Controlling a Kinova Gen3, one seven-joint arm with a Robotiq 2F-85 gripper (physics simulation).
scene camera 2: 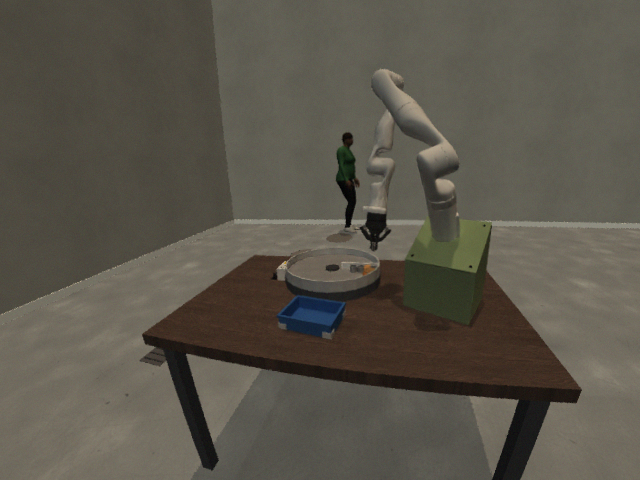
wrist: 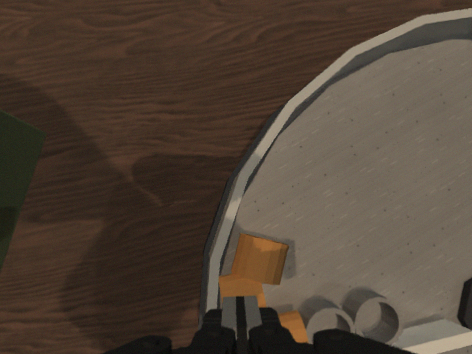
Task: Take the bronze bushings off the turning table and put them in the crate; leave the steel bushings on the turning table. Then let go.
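Seen in the pictures: gripper, between the fingertips: (scene camera 2: 373,250) (wrist: 240,320); arm's base, origin of its link: (scene camera 2: 445,233).
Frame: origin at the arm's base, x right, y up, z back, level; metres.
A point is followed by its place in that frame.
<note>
The turning table (scene camera 2: 330,285) {x -0.119, y -0.190, z -0.401 m} (wrist: 350,175) {x -0.022, y -0.207, z -0.360 m} is a round grey disc with a raised pale rim. Three orange-brown bronze bushings show in the wrist view: one (wrist: 260,259) {x 0.025, y -0.175, z -0.286 m} lies on its side near the rim, a second (wrist: 241,286) {x 0.040, y -0.178, z -0.273 m} touches or nearly touches it, and a third (wrist: 294,325) {x 0.068, y -0.179, z -0.303 m} is partly hidden by the fingers. Two grey steel bushings (wrist: 314,322) (wrist: 361,316) stand upright beside them. In the scene view the bronze (scene camera 2: 368,269) {x 0.031, y -0.175, z -0.284 m} and steel (scene camera 2: 355,268) {x 0.063, y -0.188, z -0.346 m} pieces blur together. The blue crate (scene camera 2: 311,321) {x -0.338, y -0.210, z -0.393 m} stands in front, with none visible inside. My gripper (scene camera 2: 373,248) {x 0.038, y -0.095, z -0.265 m} (wrist: 240,320) {x 0.038, y -0.095, z -0.265 m} is shut and empty, above the bushings.
A pale bar (scene camera 2: 356,264) (wrist: 445,341) crosses part of the disc near the bushings. A dark hub (scene camera 2: 332,267) {x 0.078, y -0.199, z -0.455 m} (wrist: 467,305) {x 0.076, y -0.199, z -0.429 m} is at its centre. The green base block (scene camera 2: 442,289) {x -0.134, y -0.157, z -0.008 m} (wrist: 17,190) {x -0.038, y -0.242, z -0.117 m} stands to the right in the scene view. A person (scene camera 2: 346,165) is behind the table.
</note>
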